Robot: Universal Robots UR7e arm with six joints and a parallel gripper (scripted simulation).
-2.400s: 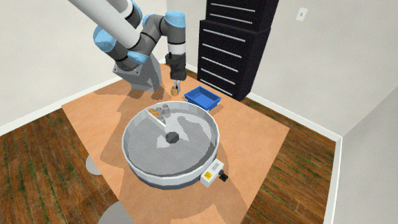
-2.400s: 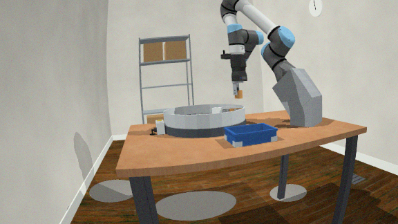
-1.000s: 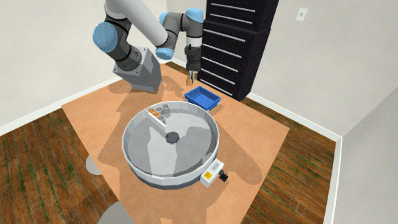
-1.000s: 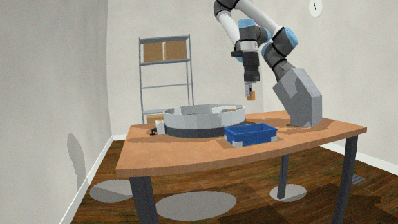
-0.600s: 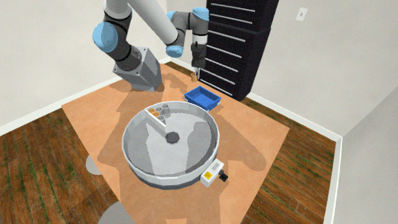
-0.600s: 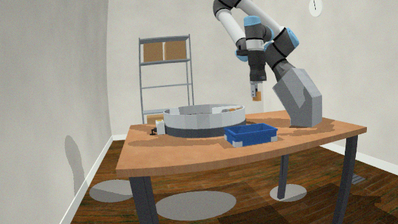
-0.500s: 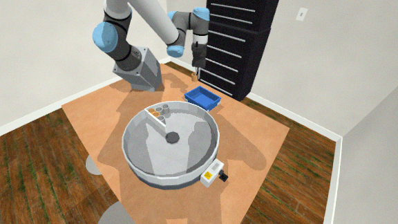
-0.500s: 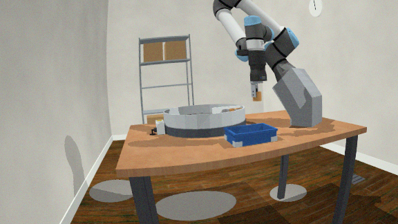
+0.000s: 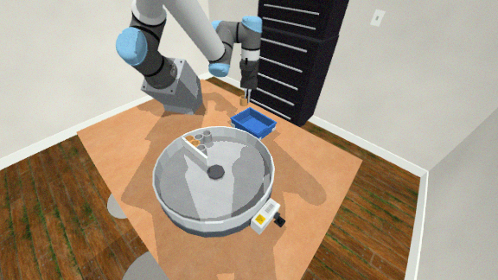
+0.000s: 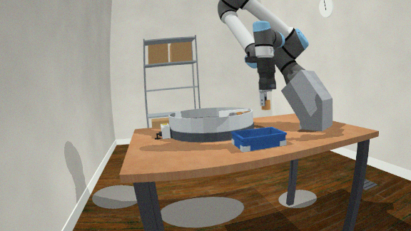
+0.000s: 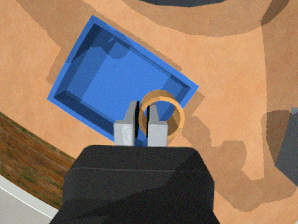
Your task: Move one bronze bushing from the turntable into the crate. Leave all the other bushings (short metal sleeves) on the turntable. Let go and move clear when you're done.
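Now: the blue crate 3 cm ahead of my hand, 2 cm to the left of it and 14 cm below it. Round my hand: grey round turntable 13 cm ahead, 33 cm to the right, 12 cm below.
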